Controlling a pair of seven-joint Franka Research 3 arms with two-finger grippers.
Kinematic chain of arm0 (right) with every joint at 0, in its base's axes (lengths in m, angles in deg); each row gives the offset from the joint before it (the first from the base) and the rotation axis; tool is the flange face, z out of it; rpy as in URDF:
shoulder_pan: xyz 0 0 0.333 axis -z
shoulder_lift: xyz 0 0 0 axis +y
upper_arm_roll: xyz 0 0 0.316 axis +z
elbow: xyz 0.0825 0 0 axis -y
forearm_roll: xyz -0.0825 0 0.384 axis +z
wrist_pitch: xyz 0 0 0 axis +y
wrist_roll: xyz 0.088 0 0 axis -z
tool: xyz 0 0 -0.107 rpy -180 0 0
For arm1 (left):
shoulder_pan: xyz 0 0 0.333 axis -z
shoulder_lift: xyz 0 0 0 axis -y
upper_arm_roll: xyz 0 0 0.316 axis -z
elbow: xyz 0.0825 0 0 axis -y
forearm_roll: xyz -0.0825 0 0.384 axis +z
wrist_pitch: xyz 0 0 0 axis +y
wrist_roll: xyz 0.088 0 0 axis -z
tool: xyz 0 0 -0.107 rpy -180 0 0
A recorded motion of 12 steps. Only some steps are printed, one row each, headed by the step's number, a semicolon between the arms.
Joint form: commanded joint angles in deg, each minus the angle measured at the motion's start. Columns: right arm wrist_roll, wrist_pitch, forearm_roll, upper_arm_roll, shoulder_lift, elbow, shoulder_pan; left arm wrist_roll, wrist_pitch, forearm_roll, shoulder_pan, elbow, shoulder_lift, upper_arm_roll.
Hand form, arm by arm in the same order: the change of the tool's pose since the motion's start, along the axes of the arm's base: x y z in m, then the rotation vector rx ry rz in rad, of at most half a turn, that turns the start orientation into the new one. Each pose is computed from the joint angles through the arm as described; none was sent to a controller.
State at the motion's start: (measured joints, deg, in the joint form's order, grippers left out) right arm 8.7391 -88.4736 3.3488 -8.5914 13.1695 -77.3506 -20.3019; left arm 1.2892 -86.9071 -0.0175 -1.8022 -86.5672 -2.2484 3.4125
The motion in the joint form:
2: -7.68 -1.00 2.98 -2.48 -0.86 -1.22 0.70; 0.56 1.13 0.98 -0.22 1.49 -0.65 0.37
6: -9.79 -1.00 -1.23 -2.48 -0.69 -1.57 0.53; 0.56 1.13 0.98 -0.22 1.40 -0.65 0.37
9: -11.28 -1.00 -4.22 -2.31 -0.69 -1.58 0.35; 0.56 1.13 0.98 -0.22 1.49 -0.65 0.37
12: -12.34 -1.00 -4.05 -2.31 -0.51 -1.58 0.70; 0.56 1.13 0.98 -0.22 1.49 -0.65 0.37
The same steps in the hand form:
2: 0.0029 -0.0266 0.0018 0.0512 -0.0098 0.0773; 0.0016 0.0007 0.0041 0.0159 0.0046 -0.0117
6: 0.0043 -0.0325 -0.0032 -0.0221 -0.0094 0.1184; 0.0016 0.0007 0.0034 0.0159 0.0062 -0.0117
9: 0.0046 -0.0346 -0.0032 -0.0727 -0.0137 0.1516; 0.0016 0.0007 0.0041 0.0159 0.0046 -0.0117
12: 0.0059 -0.0377 -0.0051 -0.0700 -0.0098 0.1641; 0.0016 0.0007 0.0041 0.0159 0.0046 -0.0117

